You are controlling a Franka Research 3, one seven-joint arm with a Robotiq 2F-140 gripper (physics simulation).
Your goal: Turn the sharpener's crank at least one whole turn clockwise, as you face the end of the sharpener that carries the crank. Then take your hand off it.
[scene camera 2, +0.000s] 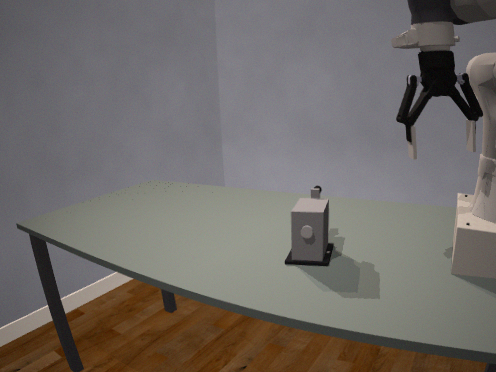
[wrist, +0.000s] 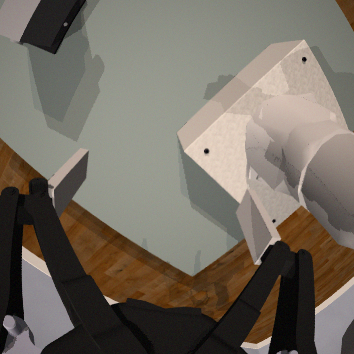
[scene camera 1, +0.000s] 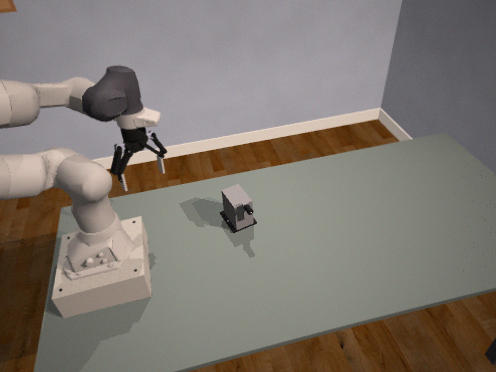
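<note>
The sharpener (scene camera 1: 235, 201) (scene camera 2: 300, 221) is a light grey box upright on a black base plate (scene camera 2: 308, 261) (wrist: 52, 27). In the wrist view part of it shows at the top left. Its crank (scene camera 1: 240, 213) (scene camera 2: 315, 193) with a black knob (scene camera 1: 249, 210) (scene camera 2: 317, 189) is on the end facing scene camera 1. The crank's knob end stands up, above the box top in scene camera 2. The crank does not show in the wrist view. My gripper (scene camera 1: 143, 180) (scene camera 2: 442, 154) (wrist: 166, 183) is wide open and empty, pointing down, high and well away from the sharpener, on the robot base's side.
The green-grey table (scene camera 1: 350, 225) (scene camera 2: 200, 240) (wrist: 140, 100) carries the sharpener and the robot's pale base block (scene camera 1: 107, 297) (scene camera 2: 472, 252) (wrist: 235, 105). The gripper hangs near the table's rear-left edge in scene camera 1. Walls stand behind the table.
</note>
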